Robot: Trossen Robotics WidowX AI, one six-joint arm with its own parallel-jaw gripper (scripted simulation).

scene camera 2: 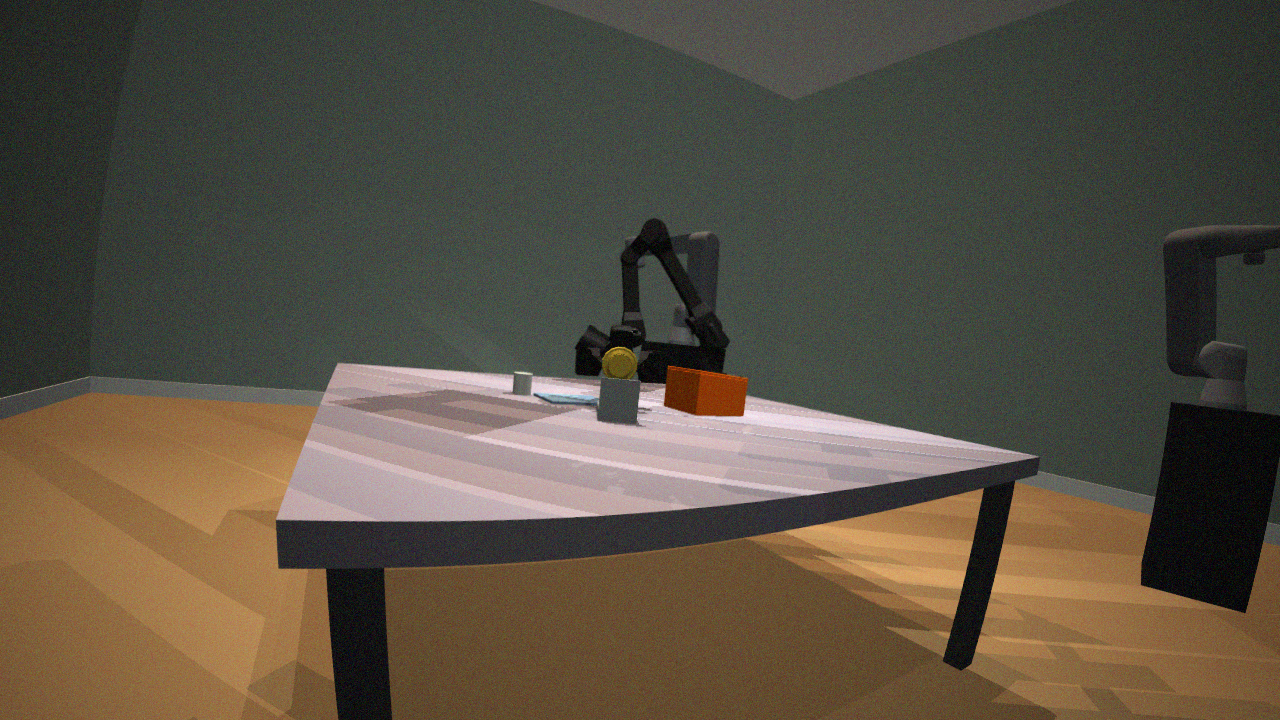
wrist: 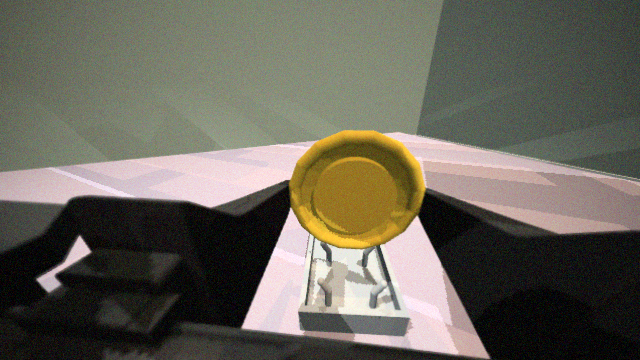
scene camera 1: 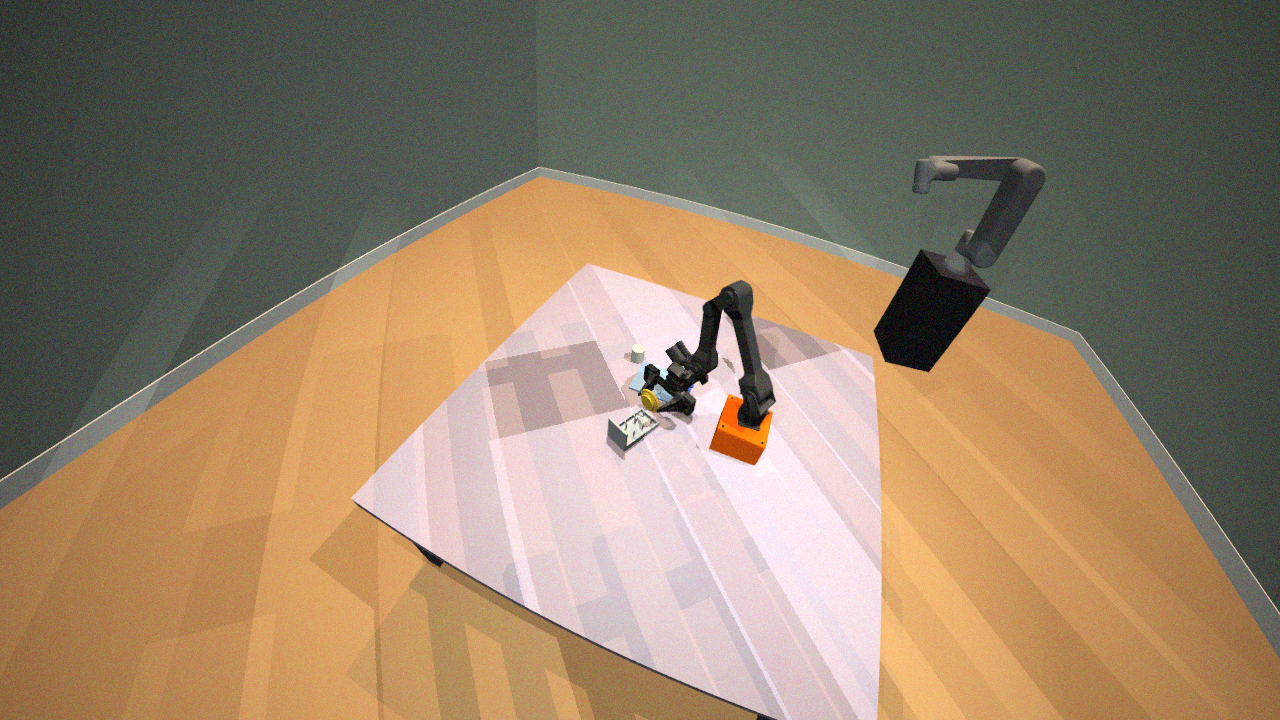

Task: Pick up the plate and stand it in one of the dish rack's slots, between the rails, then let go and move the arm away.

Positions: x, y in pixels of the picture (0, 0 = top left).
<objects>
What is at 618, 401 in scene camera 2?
A grey dish rack.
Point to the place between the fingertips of my gripper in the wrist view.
352, 190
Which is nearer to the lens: the yellow plate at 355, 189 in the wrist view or the grey dish rack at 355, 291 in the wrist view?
The yellow plate.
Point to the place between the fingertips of my gripper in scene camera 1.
At 647, 402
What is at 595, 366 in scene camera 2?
My gripper.
</objects>
